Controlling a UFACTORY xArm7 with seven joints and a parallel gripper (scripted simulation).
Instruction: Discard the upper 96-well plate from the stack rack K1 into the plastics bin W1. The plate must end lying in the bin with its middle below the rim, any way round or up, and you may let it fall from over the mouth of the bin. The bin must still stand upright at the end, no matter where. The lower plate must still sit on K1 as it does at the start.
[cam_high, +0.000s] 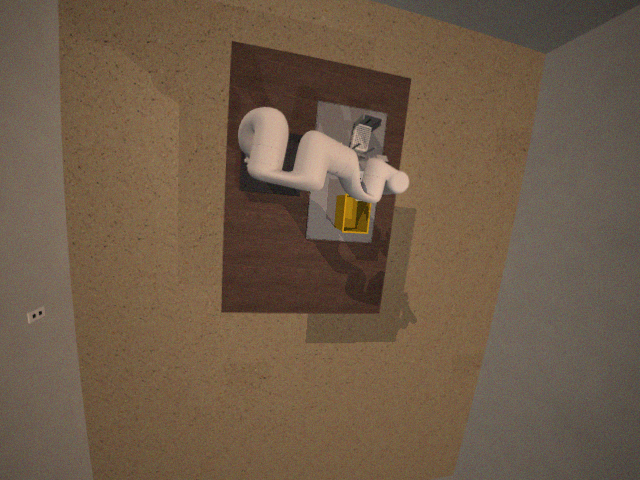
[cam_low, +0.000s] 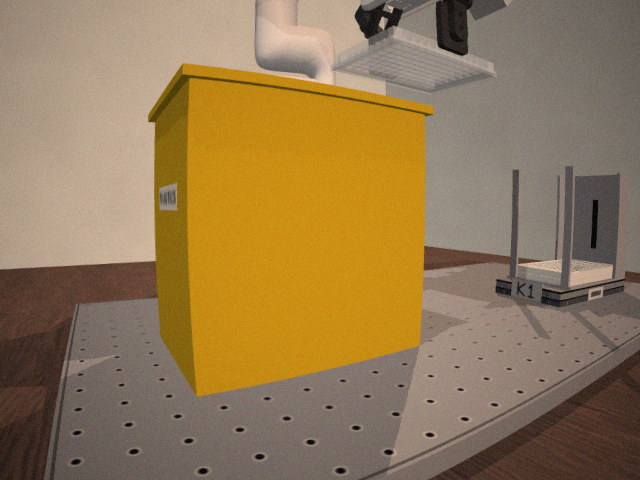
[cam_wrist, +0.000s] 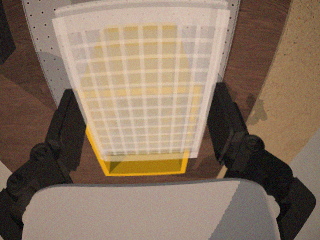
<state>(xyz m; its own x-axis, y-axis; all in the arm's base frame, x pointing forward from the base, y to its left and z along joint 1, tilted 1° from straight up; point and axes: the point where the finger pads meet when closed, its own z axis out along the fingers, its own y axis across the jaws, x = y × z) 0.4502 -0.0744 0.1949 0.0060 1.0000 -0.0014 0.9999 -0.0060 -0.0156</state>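
Right now the yellow plastics bin W1 is 1 cm behind my hand, 12 cm to the right of it and 16 cm below it. The rest, counted from my hand: 96-well plate 1 cm below; then black slot 3 cm ahead, 32 cm to the left, 16 cm below.
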